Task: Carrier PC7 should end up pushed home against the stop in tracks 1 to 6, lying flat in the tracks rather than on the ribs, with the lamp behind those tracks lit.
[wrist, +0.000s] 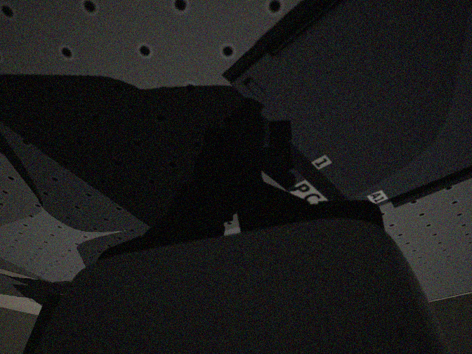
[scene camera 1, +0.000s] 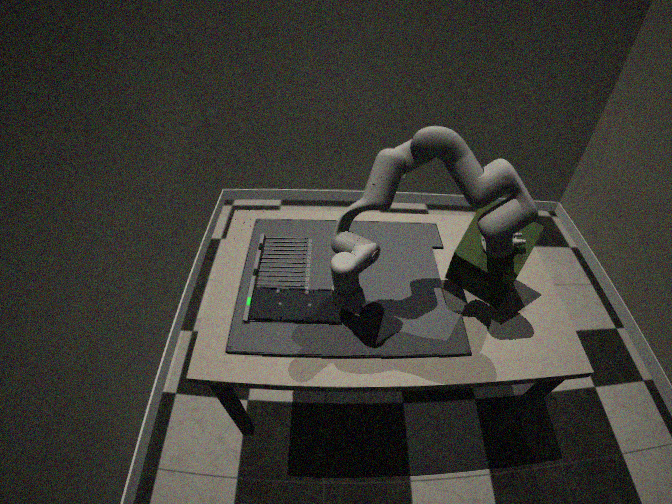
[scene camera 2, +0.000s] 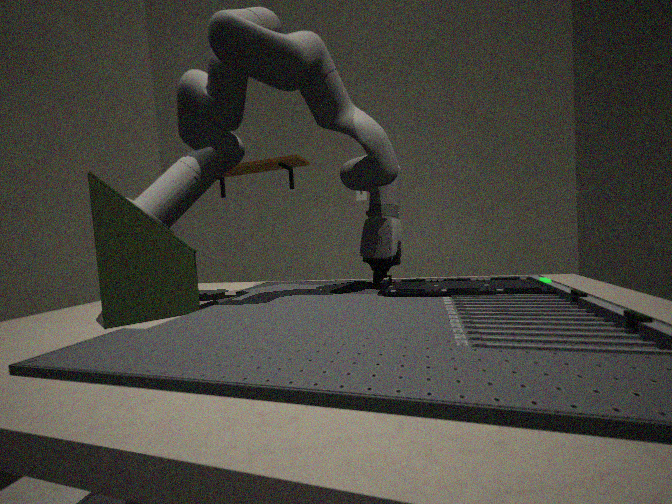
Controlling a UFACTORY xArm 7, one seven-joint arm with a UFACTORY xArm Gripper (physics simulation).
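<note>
Carrier PC7 (scene camera 1: pixel 293 311) (scene camera 2: pixel 466 286) (wrist: pixel 380 100) is a dark, flat panel at the near end of the ribbed tracks (scene camera 1: pixel 283 264) (scene camera 2: pixel 542 319). Its far end reaches the stop rail (scene camera 1: pixel 258 265) at the left in scene camera 1; any small gap there is too dark to tell. It looks level, but its seating between the ribs is hidden. The lamp (scene camera 1: pixel 248 301) (scene camera 2: pixel 544 279) behind it glows green. My gripper (scene camera 2: pixel 378 282) (wrist: pixel 229 145) is shut and empty, low at the carrier's outer end, and partly covers the PC7 label in the wrist view. Contact is too dark to confirm.
A grey perforated board (scene camera 1: pixel 401 260) (scene camera 2: pixel 325 347) lies on the pale table (scene camera 1: pixel 531 358) (scene camera 2: pixel 162 415). The arm's green wedge base (scene camera 1: pixel 467 246) (scene camera 2: pixel 143 265) stands at the opposite end from the tracks. An orange shelf (scene camera 2: pixel 265 164) hangs on the wall.
</note>
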